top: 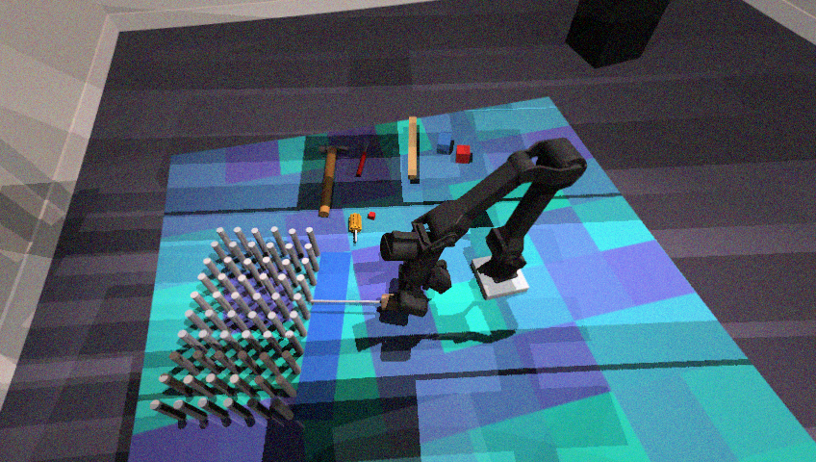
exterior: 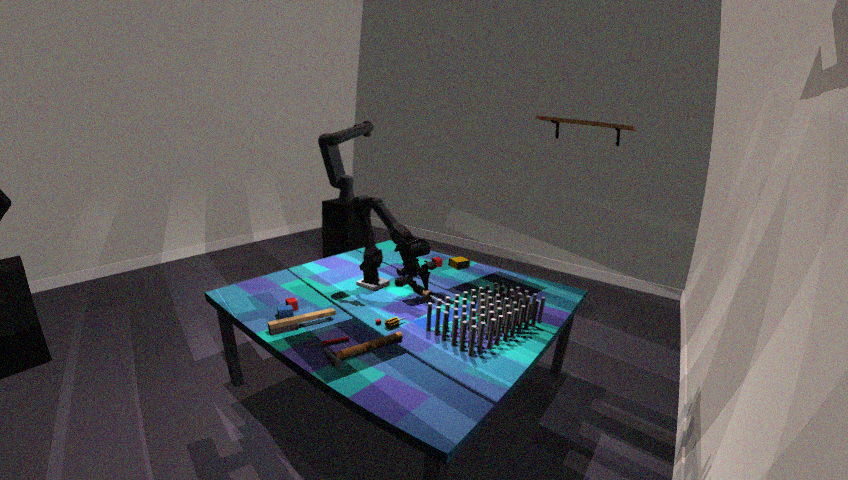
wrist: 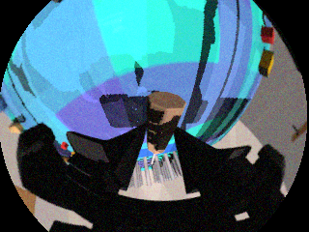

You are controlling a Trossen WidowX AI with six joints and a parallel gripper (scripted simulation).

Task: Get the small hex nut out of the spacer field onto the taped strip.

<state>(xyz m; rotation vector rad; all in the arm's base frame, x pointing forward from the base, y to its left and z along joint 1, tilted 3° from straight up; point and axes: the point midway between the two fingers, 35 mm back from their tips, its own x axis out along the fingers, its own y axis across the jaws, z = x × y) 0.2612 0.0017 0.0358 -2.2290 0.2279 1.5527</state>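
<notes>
Right now my gripper tip is 18 cm short of the blue taped strip, 2 cm to the left of it and 3 cm above it. From my gripper tip the other things lie so: yellow screwdriver (4 cm ahead, 27 cm to the right, 2 cm below); then bent wire (23 cm behind, 46 cm to the left, 3 cm below); then hook tool (10 cm ahead, 4 cm to the right).
</notes>
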